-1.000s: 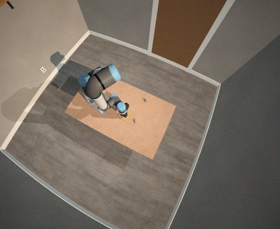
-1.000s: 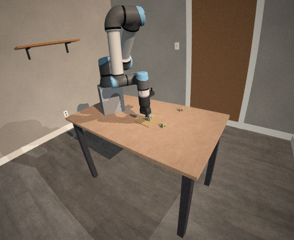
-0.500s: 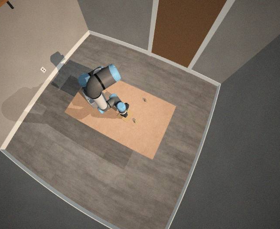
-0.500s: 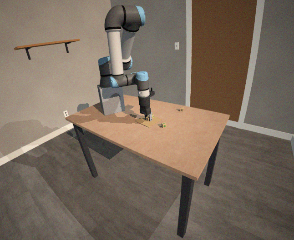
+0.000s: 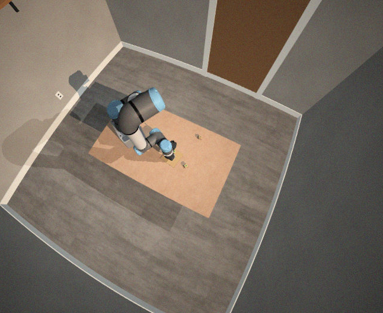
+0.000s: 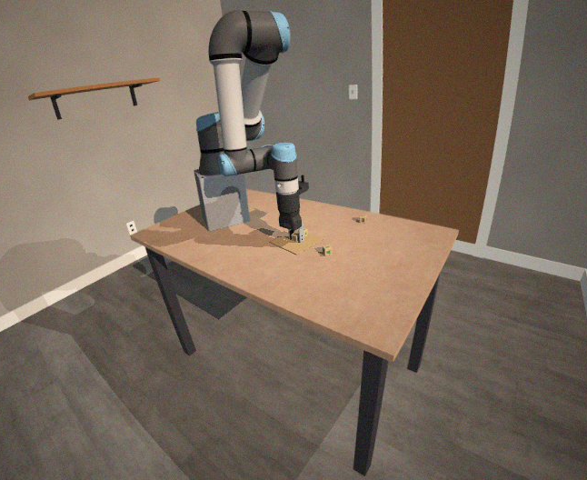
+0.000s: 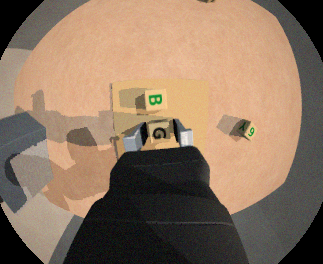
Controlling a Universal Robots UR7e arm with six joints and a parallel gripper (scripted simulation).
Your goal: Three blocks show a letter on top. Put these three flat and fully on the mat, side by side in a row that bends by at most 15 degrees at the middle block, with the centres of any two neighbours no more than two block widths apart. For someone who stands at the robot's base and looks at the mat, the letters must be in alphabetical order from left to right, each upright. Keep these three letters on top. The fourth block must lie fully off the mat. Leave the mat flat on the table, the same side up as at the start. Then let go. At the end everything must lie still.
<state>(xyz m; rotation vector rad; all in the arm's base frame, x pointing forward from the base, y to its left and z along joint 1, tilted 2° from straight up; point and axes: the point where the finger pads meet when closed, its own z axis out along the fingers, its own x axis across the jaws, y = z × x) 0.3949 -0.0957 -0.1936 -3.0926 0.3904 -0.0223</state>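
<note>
Right now my hand is 20 mm above the tan mat.
</note>
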